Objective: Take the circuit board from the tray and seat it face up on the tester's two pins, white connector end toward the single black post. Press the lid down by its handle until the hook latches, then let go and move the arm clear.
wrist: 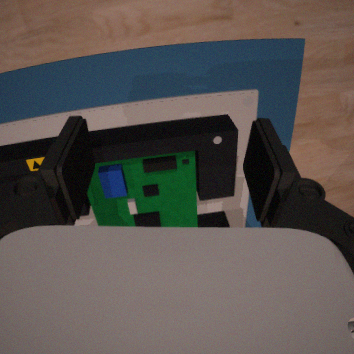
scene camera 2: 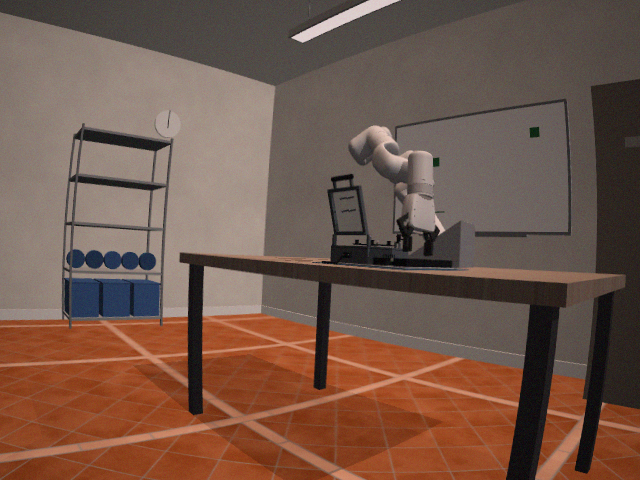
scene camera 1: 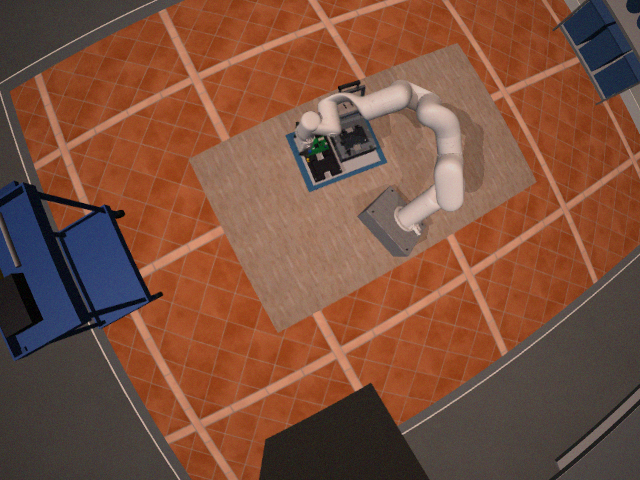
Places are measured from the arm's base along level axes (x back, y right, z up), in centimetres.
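Where they show: gripper, fingertip midpoint: [wrist: 168, 140] [scene camera 2: 417, 253] [scene camera 1: 299, 145]; arm's base, link origin: [scene camera 2: 439, 243] [scene camera 1: 404, 219].
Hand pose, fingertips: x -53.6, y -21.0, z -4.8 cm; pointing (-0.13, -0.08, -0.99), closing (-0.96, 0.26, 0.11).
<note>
Each offset is from my fingertips to the top centre of the thing. Level surfaces: height alone.
The green circuit board {dx +3.2, dy +6.8, dz -1.7 cm} [scene camera 1: 319, 145] [wrist: 172, 190] lies face up in the black tray [scene camera 1: 326, 169] [wrist: 217, 172]. Its blue part shows in the wrist view; its lower end is hidden behind the gripper body. My gripper [scene camera 2: 417, 249] [wrist: 168, 140] is open and empty, low over the tray. In the wrist view its left finger is close by the board's left edge, and its right finger is out past the tray's right end. The tester [scene camera 1: 356, 147] [scene camera 2: 350, 254] stands beside the tray. Its lid {dx -2.2, dy +25.0, dz +18.2 cm} [scene camera 2: 347, 211] is raised, with the handle {dx -4.5, dy +25.4, dz +23.1 cm} [scene camera 1: 350, 86] [scene camera 2: 342, 179] at the top. The pins and single post cannot be told apart.
Tray and tester stand on a white sheet with a blue border [scene camera 1: 311, 186] [wrist: 200, 65] on the wooden table {dz -4.7 cm} [scene camera 1: 289, 248] [scene camera 2: 516, 281]. The raised lid stands near the arm's forearm in scene camera 1. The grey arm base [scene camera 1: 387, 222] [scene camera 2: 466, 245] is on the table.
</note>
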